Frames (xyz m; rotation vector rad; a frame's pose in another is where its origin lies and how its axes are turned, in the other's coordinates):
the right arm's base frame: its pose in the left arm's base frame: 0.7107 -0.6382 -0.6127 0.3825 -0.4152 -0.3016
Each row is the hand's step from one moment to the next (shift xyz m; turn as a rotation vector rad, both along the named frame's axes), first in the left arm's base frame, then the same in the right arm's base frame.
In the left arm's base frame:
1: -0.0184 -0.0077 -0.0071 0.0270 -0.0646 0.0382
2: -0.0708 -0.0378 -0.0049 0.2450 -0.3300 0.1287
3: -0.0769 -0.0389 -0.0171 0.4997 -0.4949 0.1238
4: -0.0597 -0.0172 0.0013 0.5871 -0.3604 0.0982
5: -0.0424 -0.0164 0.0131 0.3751 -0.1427 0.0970
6: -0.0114 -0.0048 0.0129 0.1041 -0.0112 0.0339
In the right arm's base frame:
1: -0.0157 -0.0135 0.0044 0.0594 -0.0357 0.0395
2: -0.0499 -0.0500 0.0384 0.3747 -0.1883 0.0981
3: -0.0589 -0.0573 0.0311 0.6544 -0.2842 0.0300
4: -0.0455 -0.0269 0.0327 0.6740 -0.1579 -0.0703
5: -0.0268 -0.0177 0.0347 0.4107 -0.0091 -0.0419
6: -0.0040 -0.0012 0.0174 0.1061 0.0255 -0.0141

